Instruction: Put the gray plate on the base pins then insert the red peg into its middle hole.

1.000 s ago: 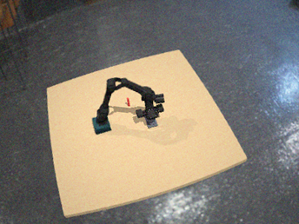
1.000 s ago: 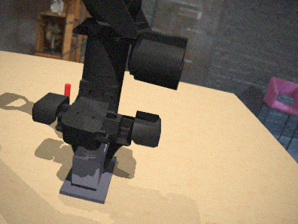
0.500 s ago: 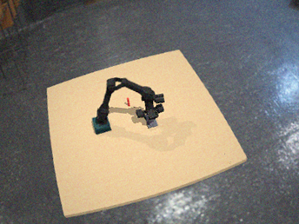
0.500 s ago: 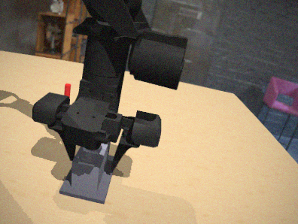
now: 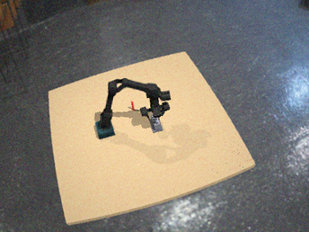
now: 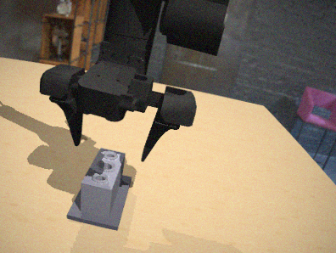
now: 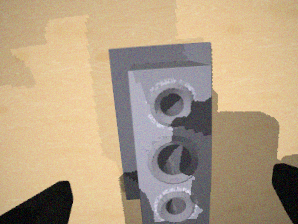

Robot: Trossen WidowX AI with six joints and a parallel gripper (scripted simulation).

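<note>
The gray plate is 40 mm below my gripper tip. Round my gripper tip: base: 70 mm below; red peg: 210 mm to the left, 90 mm behind, 40 mm below.
</note>
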